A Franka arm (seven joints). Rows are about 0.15 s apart.
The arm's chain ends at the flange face. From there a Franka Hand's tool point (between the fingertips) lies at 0.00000 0.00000 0.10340 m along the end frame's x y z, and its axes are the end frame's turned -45 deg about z.
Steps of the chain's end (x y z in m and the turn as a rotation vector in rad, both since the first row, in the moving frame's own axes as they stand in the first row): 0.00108, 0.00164, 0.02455, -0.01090, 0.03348, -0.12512; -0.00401, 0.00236, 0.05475, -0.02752, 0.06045, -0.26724; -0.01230, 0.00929, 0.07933, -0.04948, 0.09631, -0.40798
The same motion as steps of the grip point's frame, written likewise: 0.00145, 0.00506, 0.02449, -0.03138, 0.01597, -0.12512; -0.00127, 0.00486, 0.05452, -0.06220, 0.02329, -0.26724; -0.00980, 0.00753, 0.07873, -0.10309, 0.03311, -0.40798
